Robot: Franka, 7 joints.
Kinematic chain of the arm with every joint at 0, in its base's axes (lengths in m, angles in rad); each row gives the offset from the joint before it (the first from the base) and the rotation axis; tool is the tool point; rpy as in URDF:
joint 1: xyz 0 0 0.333 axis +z
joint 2: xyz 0 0 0 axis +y
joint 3: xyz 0 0 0.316 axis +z
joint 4: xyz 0.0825 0 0 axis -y
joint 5: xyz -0.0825 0 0.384 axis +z
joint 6: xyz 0 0 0 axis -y
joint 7: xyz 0.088 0 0 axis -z
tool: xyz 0 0 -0.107 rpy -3.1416 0 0
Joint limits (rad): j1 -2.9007..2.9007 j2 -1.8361..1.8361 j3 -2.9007..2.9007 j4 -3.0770..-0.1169 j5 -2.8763..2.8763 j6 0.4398..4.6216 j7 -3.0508..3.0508
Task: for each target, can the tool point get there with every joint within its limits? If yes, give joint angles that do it. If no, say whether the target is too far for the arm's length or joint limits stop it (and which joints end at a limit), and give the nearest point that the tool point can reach.
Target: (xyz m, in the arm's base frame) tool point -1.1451 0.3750 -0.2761
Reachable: no: too far | nearest point -0.7276 0.2383 -0.0540 | short by 0.492 m
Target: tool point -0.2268 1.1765 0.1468
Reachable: no: too far | nearest point -0.1605 0.8324 0.2013 | short by 0.355 m
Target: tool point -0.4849 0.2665 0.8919
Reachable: yes | joints 1.8826 0.6413 1.3088 -0.7636 1.3212 1.4946 -1.9603
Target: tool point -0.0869 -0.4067 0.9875
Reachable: yes | joints -0.9286 0.3268 -1.3128 -0.4655 -0.2755 1.4167 2.4186
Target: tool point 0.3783 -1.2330 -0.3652
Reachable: no: too far | nearest point 0.2213 -0.7213 -0.0754 | short by 0.609 m
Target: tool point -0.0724 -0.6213 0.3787
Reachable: yes | joints -2.2488 0.3218 0.4991 -2.0363 -0.8669 3.0484 1.8309
